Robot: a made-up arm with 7 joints. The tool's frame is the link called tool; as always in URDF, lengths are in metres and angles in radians. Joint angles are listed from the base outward.
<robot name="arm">
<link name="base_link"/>
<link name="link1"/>
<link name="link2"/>
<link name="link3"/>
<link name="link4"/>
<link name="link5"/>
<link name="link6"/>
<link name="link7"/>
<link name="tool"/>
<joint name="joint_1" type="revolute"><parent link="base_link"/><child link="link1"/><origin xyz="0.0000 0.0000 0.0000" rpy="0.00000 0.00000 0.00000"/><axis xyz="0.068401 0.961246 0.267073"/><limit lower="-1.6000" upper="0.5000"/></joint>
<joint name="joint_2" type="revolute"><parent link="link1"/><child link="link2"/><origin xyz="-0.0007 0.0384 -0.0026" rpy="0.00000 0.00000 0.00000"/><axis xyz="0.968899 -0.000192 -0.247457"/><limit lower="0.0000" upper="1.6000"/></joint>
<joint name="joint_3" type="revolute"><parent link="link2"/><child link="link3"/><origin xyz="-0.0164 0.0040 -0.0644" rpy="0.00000 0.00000 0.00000"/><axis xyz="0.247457 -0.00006 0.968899"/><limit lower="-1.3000" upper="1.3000"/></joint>
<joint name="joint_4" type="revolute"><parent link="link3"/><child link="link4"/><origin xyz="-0.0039 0.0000 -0.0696" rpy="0.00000 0.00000 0.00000"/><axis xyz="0.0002 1 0.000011"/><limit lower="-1.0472" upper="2.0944"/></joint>
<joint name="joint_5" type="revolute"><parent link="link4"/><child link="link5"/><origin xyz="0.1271 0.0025 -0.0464" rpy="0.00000 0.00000 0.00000"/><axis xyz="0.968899 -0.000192 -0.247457"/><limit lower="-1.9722" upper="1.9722"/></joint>
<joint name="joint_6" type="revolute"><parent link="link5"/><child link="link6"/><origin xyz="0.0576 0.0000 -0.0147" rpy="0.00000 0.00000 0.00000"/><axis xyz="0.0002 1 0.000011"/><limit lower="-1.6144" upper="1.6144"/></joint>
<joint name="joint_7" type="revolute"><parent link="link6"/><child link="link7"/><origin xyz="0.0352 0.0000 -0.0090" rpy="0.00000 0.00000 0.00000"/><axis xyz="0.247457 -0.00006 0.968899"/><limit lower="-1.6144" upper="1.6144"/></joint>
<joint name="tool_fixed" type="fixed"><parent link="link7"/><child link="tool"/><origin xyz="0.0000 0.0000 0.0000" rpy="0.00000 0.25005 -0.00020"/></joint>
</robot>
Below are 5 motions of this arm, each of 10 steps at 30 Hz.
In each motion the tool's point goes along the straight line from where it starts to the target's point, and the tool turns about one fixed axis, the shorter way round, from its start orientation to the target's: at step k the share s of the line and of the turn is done. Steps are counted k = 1, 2, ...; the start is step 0. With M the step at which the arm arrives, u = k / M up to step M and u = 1 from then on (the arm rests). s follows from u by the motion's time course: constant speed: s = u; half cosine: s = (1 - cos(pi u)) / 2; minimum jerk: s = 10 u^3 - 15 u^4 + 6 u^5.
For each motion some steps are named. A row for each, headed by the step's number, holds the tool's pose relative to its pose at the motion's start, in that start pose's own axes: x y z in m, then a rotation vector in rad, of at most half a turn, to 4 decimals.
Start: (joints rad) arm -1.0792 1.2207 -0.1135 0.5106 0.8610 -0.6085 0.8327
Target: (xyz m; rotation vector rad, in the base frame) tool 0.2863 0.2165 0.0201 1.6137 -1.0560 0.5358
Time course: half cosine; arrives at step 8
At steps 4, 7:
4: -0.0340 -0.0113 0.0001 -0.0130 0.1071 -0.0727
7: -0.0654 -0.0218 0.0003 -0.0250 0.2061 -0.1399

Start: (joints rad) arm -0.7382 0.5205 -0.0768 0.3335 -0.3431 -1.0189 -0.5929
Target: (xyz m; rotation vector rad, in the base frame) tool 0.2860 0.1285 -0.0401 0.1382 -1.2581 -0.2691
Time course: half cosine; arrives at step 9
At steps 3, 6, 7, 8, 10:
3: -0.0080 0.0100 0.0024 0.0025 -0.0275 0.1265
6: -0.0239 0.0300 0.0073 0.0074 -0.0826 0.3794
7: -0.0281 0.0353 0.0086 0.0087 -0.0973 0.4467
8: -0.0309 0.0388 0.0095 0.0095 -0.1068 0.4907
10: -0.0318 0.0400 0.0098 0.0098 -0.1102 0.5059

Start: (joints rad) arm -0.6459 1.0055 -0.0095 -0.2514 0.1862 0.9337 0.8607
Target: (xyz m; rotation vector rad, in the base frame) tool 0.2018 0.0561 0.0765 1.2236 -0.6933 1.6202
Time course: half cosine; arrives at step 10
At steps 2, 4, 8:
2: -0.0016 0.0073 0.0038 0.0081 -0.0171 0.0480
4: -0.0057 0.0265 0.0138 0.0294 -0.0617 0.1735
8: -0.0150 0.0693 0.0362 0.0771 -0.1616 0.4543

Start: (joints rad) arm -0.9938 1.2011 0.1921 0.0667 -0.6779 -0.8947 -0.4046
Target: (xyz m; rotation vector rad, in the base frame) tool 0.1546 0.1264 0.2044 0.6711 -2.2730 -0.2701
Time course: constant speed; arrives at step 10
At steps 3, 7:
3: 0.0124 0.0097 0.0122 0.0653 -0.1590 0.0658
7: 0.0289 0.0227 0.0284 0.1525 -0.3710 0.1535

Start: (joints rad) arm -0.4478 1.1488 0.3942 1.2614 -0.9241 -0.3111 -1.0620
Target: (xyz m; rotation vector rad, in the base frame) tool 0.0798 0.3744 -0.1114 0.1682 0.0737 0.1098
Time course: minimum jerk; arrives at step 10
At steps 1, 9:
1: -0.0004 0.0001 -0.0001 0.0010 0.0012 0.0004
9: -0.0507 0.0097 -0.0128 0.1185 0.1333 0.0512

